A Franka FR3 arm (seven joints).
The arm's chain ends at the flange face. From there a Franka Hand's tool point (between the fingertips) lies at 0.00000 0.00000 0.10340 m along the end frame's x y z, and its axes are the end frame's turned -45 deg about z.
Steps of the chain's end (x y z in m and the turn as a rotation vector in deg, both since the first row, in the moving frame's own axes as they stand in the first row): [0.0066 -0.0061 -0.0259 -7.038 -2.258 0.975]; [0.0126 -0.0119 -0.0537 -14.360 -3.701 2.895]
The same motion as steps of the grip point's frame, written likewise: [-0.0029 0.0063 -0.0268 -3.380 -6.573 0.975]; [-0.0058 0.0134 -0.0571 -7.537 -12.771 2.895]
